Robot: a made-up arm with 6 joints. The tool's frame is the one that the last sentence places.
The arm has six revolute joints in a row. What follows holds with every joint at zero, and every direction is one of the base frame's.
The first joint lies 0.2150 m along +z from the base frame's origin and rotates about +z.
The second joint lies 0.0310 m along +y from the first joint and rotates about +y.
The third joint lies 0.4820 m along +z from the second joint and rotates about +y.
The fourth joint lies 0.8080 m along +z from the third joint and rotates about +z.
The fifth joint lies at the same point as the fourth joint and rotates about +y.
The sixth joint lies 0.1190 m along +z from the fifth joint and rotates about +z.
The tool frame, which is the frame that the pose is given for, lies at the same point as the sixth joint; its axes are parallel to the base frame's.
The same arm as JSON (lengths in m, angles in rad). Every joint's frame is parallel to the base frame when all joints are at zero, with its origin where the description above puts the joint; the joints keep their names.
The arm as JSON. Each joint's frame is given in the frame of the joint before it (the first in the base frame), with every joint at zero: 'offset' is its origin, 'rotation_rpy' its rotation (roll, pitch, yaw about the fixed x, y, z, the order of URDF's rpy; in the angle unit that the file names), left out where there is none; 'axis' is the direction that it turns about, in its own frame. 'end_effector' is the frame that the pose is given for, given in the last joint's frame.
{"length_unit": "m", "angle_unit": "rad", "chain": [{"id": "joint 1", "offset": [0.0, 0.0, 0.215], "axis": "+z"}, {"id": "joint 2", "offset": [0.0, 0.031, 0.0], "axis": "+y"}, {"id": "joint 3", "offset": [0.0, 0.0, 0.482], "axis": "+y"}, {"id": "joint 4", "offset": [0.0, 0.0, 0.808], "axis": "+z"}, {"id": "joint 5", "offset": [0.0, 0.0, 0.0], "axis": "+y"}, {"id": "joint 6", "offset": [0.0, 0.0, 0.119], "axis": "+z"}], "end_effector": {"offset": [0.0, 0.0, 0.0]}}
